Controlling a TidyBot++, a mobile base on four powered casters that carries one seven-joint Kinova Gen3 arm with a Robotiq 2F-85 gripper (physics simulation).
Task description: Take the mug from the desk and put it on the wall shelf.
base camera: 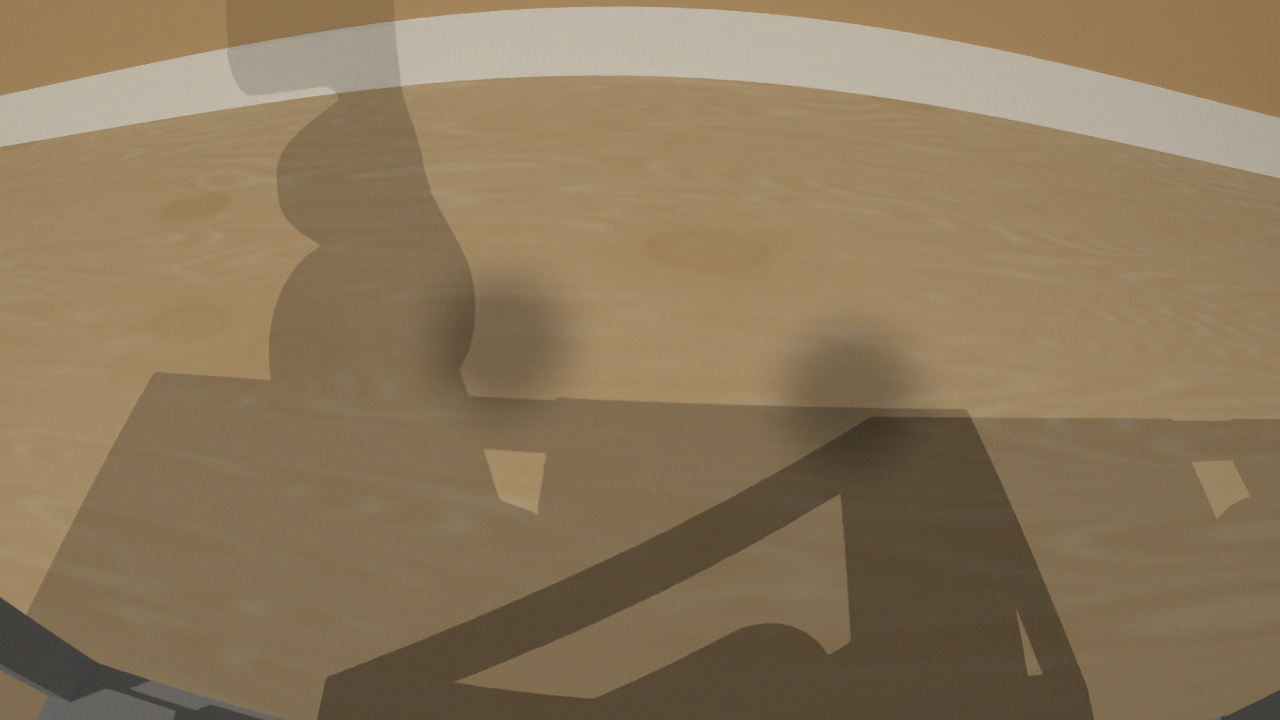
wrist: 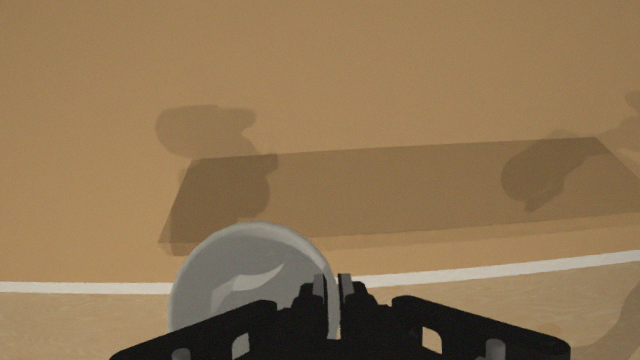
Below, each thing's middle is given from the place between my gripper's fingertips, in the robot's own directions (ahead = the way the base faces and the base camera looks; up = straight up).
I see the white mug (wrist: 249, 261) 2 cm behind my hand, 4 cm to the left of it and 1 cm below it.
